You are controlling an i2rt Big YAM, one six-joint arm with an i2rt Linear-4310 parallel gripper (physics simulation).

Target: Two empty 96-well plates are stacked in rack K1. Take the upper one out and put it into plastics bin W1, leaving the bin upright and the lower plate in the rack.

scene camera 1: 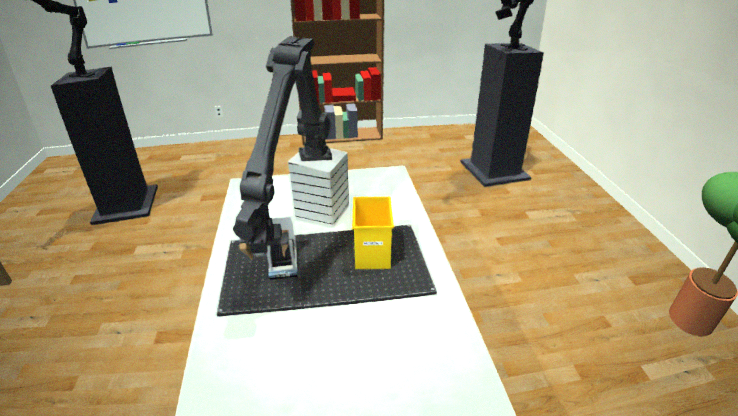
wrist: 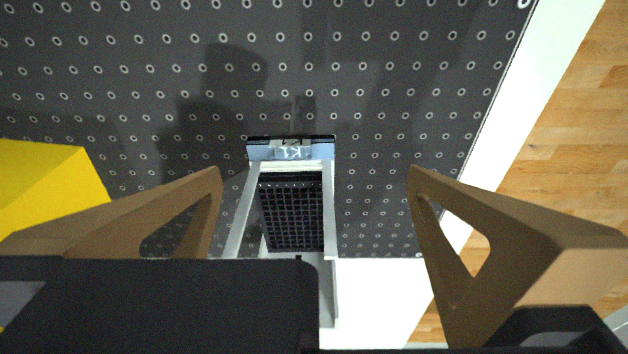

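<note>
Rack K1 point(scene camera 1: 295, 256) point(wrist: 329, 215) stands upright on the black board, its blue label strip at the front. A black 96-well plate point(wrist: 292, 215) lies inside it, seen from above between the rack's uprights. The lower plate cannot be told apart in either view. My gripper point(scene camera 1: 265, 250) point(wrist: 314, 176) is wide open and empty, close over the rack. In the wrist view the rack and plate show between the two brown fingers, nearer the left one; the exact height is unclear. Yellow plastics bin W1 point(scene camera 1: 372, 255) point(wrist: 50, 187) stands upright and apart from the rack.
The black perforated board point(scene camera 1: 330, 289) point(wrist: 380, 90) lies on the white table point(scene camera 1: 341, 361). The arm's white layered base block point(scene camera 1: 312, 193) stands behind the board. The bin is to the rack's right in the scene view and at the left edge in the wrist view.
</note>
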